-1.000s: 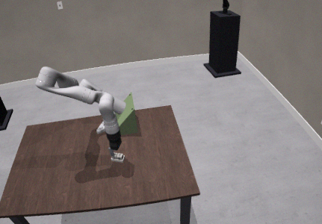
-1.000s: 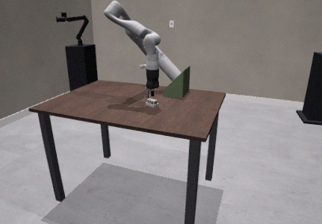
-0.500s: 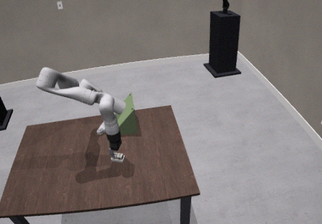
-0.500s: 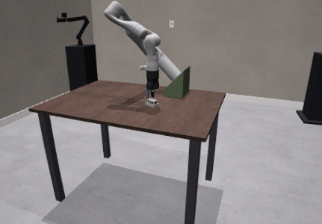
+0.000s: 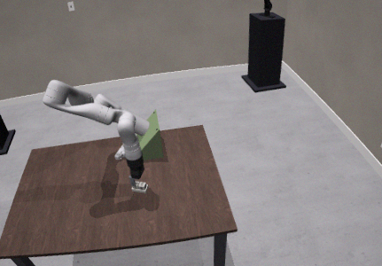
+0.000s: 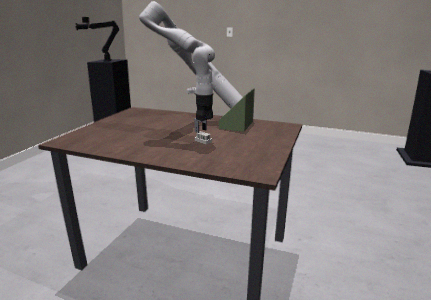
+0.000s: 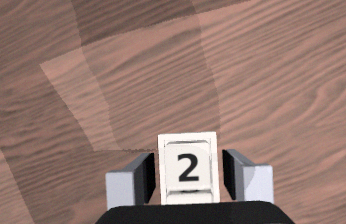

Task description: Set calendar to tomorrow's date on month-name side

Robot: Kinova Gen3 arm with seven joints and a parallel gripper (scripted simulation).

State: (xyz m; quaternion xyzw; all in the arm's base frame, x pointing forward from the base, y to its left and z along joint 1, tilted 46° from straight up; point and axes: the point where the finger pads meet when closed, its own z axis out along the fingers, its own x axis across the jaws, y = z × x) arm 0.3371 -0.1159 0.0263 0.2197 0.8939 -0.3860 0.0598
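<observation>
The digit cube is 40 mm below my hand. From my hand the other things lie so: white calendar tray: 60 mm below, 20 mm to the left, 10 mm ahead; white cube: 40 mm below, 30 mm to the left, 10 mm ahead.
</observation>
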